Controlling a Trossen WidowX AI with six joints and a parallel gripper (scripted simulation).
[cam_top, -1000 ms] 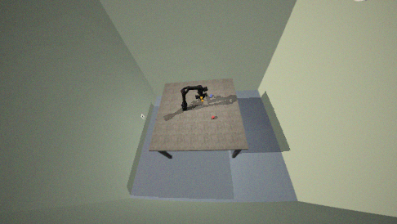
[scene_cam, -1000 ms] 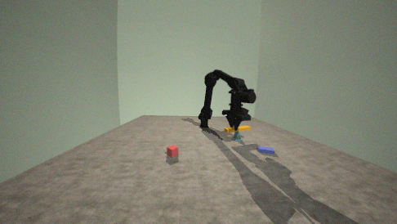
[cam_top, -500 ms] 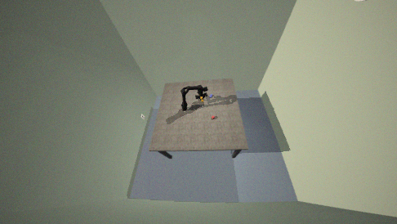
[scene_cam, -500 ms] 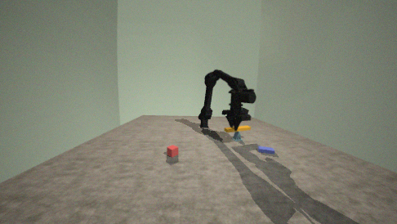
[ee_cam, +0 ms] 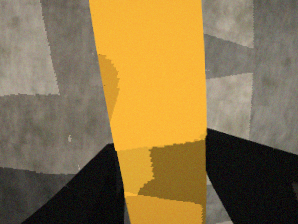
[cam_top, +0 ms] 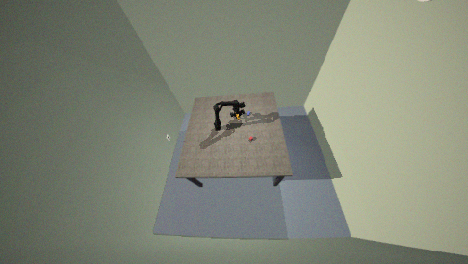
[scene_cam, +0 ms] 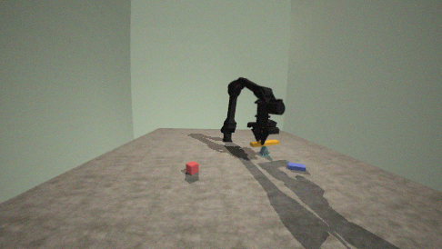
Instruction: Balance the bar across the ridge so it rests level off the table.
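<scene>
Now: the yellow bar 1 cm behind my gripper tip and 3 cm to the left of it. Also, from my gripper tip: flat blue block 15 cm ahead, 11 cm to the left, 5 cm below; then red cube 16 cm ahead, 32 cm to the right, 5 cm below.
</scene>
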